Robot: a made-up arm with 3 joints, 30 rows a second.
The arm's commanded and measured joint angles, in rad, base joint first. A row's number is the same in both.
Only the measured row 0 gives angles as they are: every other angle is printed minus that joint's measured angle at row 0.
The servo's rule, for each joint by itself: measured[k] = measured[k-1] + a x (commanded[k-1-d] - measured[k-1]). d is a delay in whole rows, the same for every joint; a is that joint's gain. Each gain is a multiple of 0.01, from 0.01 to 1. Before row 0 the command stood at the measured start. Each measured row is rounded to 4 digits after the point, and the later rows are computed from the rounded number. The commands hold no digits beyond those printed.
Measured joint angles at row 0:
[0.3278 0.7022 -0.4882]
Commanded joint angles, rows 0 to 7:
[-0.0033 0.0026 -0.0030]
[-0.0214 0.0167 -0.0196]
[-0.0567 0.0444 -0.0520]
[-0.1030 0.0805 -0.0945]
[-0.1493 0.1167 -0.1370]
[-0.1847 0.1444 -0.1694]
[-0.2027 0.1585 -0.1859]
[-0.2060 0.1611 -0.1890]
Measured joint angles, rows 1 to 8:
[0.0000 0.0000 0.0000]
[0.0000 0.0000 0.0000]
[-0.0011 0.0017 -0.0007]
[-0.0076 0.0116 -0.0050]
[-0.0233 0.0332 -0.0158]
[-0.0488 0.0644 -0.0339]
[-0.0810 0.0989 -0.0576]
[-0.1142 0.1289 -0.0833]
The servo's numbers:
d 2
a 0.32 0.66 0.23

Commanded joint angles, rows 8 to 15:
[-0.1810 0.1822 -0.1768]
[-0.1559 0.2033 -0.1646]
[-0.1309 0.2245 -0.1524]
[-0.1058 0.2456 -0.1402]
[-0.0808 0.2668 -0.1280]
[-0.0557 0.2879 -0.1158]
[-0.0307 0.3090 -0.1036]
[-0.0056 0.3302 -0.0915]
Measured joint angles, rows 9 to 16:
[-0.1425 0.1484 -0.1069]
[-0.1628 0.1568 -0.1258]
[-0.1686 0.1736 -0.1375]
[-0.1645 0.1932 -0.1437]
[-0.1537 0.2139 -0.1457]
[-0.1384 0.2348 -0.1444]
[-0.1200 0.2559 -0.1406]
[-0.0994 0.2770 -0.1349]

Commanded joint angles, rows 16 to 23:
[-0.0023 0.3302 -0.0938]
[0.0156 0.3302 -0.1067]
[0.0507 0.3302 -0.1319]
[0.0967 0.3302 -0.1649]
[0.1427 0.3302 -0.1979]
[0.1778 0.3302 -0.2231]
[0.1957 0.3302 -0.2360]
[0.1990 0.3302 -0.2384]
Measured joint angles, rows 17 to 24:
[-0.0774 0.2981 -0.1277]
[-0.0544 0.3193 -0.1194]
[-0.0377 0.3265 -0.1135]
[-0.0206 0.3289 -0.1119]
[0.0022 0.3298 -0.1165]
[0.0324 0.3301 -0.1276]
[0.0677 0.3302 -0.1438]
[0.1029 0.3302 -0.1620]

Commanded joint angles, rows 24 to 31:
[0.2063 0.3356 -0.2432]
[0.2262 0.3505 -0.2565]
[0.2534 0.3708 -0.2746]
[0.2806 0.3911 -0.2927]
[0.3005 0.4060 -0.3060]
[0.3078 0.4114 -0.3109]
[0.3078 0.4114 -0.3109]
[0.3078 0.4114 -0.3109]
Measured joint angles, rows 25 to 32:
[0.1326 0.3302 -0.1790]
[0.1538 0.3302 -0.1927]
[0.1706 0.3338 -0.2043]
[0.1884 0.3448 -0.2163]
[0.2092 0.3620 -0.2297]
[0.2320 0.3812 -0.2442]
[0.2539 0.3976 -0.2584]
[0.2711 0.4067 -0.2705]

